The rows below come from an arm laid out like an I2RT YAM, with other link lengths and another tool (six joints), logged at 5 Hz.
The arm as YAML. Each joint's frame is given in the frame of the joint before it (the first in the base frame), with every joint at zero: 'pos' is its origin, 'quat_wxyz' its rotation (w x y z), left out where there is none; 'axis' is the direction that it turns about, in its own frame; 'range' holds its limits. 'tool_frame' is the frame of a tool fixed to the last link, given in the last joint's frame.
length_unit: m
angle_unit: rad
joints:
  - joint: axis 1
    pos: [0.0, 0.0, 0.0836]
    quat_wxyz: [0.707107, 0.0, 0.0, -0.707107]
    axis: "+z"
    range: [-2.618, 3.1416]
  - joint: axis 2
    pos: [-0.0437, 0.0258, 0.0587]
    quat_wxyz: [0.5, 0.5, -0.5, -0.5]
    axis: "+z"
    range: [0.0, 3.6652]
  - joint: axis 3
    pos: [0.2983, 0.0, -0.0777]
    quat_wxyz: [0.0, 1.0, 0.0, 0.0]
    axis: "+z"
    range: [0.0, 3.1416]
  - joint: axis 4
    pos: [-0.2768, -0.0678, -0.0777]
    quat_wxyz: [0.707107, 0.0, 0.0, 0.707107]
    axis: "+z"
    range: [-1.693, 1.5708]
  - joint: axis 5
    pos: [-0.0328, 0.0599, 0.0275]
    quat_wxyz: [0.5, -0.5, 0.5, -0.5]
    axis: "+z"
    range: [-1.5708, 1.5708]
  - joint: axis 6
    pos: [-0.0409, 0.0, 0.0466]
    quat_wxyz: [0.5, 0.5, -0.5, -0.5]
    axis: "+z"
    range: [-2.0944, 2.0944]
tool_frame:
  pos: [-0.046, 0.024, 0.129]
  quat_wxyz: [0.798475, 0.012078, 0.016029, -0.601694]
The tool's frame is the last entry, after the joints.
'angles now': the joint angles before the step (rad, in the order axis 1, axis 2, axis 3, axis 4, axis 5, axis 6). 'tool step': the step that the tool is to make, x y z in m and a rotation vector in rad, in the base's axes. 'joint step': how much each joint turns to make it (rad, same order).
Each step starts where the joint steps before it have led.
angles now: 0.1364, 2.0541, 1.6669, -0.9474, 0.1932, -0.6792
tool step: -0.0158, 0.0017, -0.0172, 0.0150, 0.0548, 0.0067
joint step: -0.0001, 0.0004, -0.0621, 0.0106, -0.0232, -0.0020
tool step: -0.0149, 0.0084, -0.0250, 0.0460, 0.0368, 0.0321
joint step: 0.0046, 0.0000, -0.0923, 0.0648, -0.0546, -0.0187
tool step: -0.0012, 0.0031, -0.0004, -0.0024, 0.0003, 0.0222
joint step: 0.0095, -0.0013, -0.0035, 0.0030, 0.0003, -0.0130
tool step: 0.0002, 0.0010, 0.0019, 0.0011, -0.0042, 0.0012
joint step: 0.0021, -0.0041, 0.0012, -0.0011, -0.0003, 0.0010
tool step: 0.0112, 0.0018, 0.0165, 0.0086, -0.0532, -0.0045
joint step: -0.0002, -0.0209, 0.0325, 0.0000, 0.0004, 0.0044
